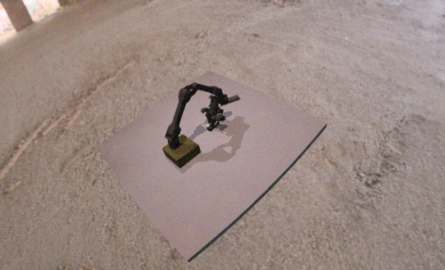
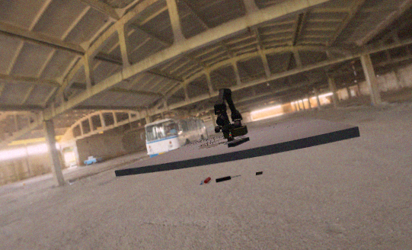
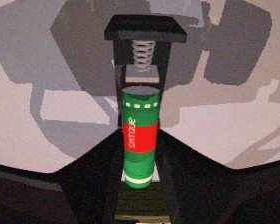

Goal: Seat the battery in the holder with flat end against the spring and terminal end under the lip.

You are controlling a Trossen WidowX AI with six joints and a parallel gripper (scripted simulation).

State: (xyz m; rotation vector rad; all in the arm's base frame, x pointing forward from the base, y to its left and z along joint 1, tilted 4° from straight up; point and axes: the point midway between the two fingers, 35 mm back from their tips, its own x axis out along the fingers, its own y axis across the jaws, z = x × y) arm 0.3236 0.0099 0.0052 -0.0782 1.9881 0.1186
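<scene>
The battery lies 1 cm above my gripper tip. Also, from my gripper tip: screwdriver (31 cm ahead, 4 cm to the left, 22 cm below); dark bar (29 cm ahead, 14 cm to the left, 1 cm below).
</scene>
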